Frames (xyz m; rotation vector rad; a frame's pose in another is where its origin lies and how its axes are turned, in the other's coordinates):
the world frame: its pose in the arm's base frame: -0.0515 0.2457 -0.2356 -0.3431 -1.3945 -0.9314
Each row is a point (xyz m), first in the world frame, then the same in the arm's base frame.
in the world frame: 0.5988 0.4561 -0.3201
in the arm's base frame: 0.4409 0.0904 0.3988
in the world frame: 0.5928 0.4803 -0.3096
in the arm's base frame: 0.4519 0.1149 0.4027
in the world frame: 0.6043 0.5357 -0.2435
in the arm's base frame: 0.4458 0.1915 0.4435
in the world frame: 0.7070 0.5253 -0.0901
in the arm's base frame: 0.3239 0.2569 0.5662
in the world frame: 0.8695 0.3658 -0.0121
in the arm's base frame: 0.1397 0.1562 0.6839
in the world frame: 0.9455 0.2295 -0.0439
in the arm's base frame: 0.0554 0.0230 0.7065
